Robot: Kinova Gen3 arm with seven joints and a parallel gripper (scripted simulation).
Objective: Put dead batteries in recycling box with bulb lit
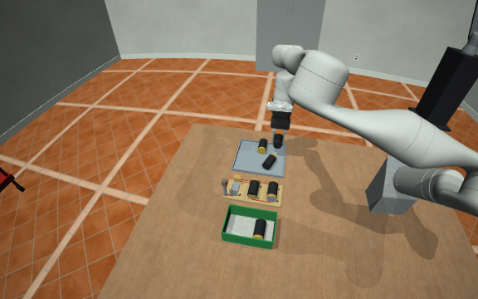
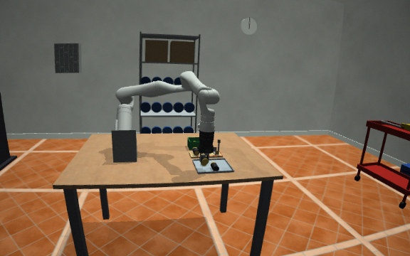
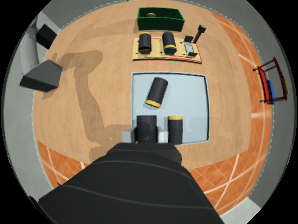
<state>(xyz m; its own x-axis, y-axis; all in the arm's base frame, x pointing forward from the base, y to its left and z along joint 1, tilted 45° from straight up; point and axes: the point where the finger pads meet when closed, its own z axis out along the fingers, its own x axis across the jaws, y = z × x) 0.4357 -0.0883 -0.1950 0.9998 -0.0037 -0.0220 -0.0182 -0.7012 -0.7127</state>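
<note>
My hand is 37 cm to the right of the green recycling box, 5 cm short of it and 5 cm above it. Round my hand: grey tray: 7 cm below, 6 cm ahead, 5 cm to the left.
</note>
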